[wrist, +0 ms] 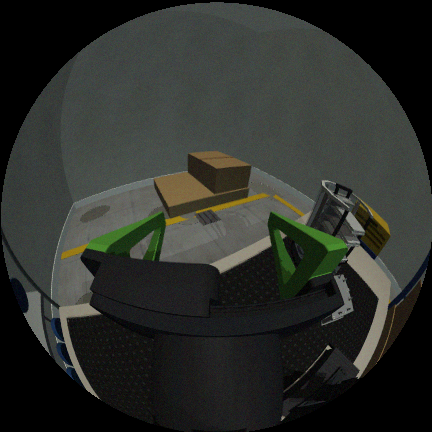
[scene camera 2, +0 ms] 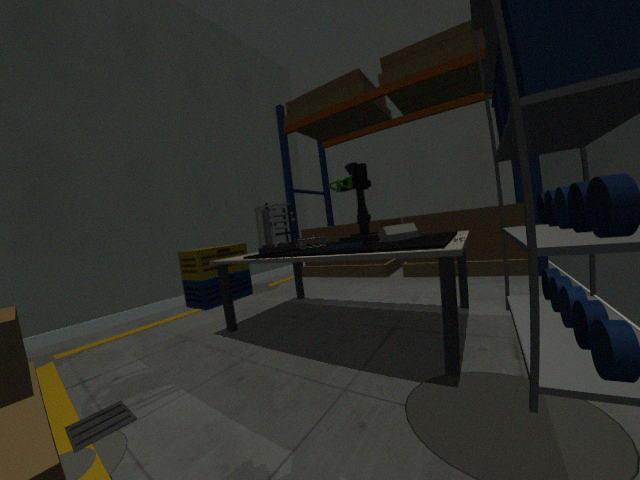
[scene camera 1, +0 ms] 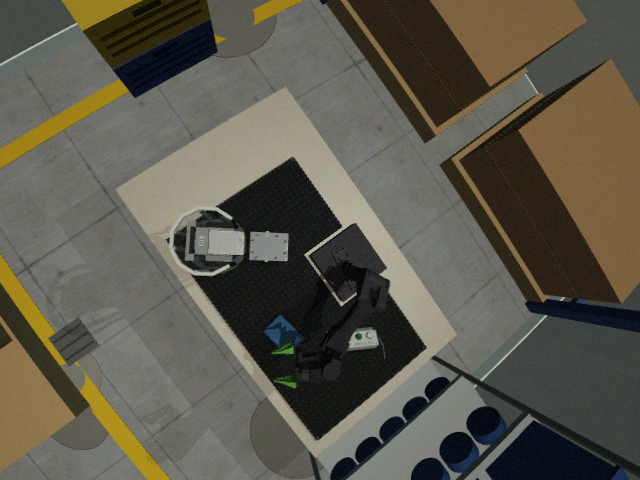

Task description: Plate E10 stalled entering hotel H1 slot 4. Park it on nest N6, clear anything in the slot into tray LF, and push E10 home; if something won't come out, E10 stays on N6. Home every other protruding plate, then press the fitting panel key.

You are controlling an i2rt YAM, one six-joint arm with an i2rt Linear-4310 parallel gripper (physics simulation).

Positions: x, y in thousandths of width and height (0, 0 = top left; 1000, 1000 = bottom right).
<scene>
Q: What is my gripper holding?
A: Nothing.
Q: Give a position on a slotted plate rack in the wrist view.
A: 772, 466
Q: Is my gripper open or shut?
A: Open.
</scene>
